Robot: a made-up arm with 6 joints.
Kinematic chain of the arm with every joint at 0, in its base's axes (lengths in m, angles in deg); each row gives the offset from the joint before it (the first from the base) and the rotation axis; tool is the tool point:
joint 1: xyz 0 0 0.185 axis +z
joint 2: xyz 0 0.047 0 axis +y
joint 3: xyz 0 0 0.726 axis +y
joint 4: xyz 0 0 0.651 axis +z
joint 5: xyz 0 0 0 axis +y
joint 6: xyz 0 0 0.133 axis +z
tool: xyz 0 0 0
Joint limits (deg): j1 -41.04..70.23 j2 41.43..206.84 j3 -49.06..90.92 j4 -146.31..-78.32 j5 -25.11..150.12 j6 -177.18..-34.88
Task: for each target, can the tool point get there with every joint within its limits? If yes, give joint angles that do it. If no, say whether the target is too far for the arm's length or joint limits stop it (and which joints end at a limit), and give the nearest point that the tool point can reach.
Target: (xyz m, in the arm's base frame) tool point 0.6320 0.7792 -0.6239
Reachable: yes | joints 54.40 122.28 15.39 -91.60 126.21 -83.55
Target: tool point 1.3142 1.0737 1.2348
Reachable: no: too far | nearest point 0.9950 0.8129 0.9798 | short by 0.485 m
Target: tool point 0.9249 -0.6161 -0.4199
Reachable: yes | joints -29.43 99.31 43.61 -98.24 101.23 -94.72
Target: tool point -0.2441 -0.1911 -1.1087
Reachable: yes | joints 24.99 188.36 14.70 -110.90 109.60 -81.51
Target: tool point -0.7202 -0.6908 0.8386
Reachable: no: joint limits stop it (at a limit: joint 2, joint 3, joint 4, joint 5) | nearest point -0.7157 -0.6864 -0.0619 | short by 0.901 m
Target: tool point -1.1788 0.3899 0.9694
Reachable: no: joint limits stop it (at a limit: joint 2, joint 3, joint 4, joint 5) | nearest point -0.9415 0.3114 -0.0619 | short by 1.061 m
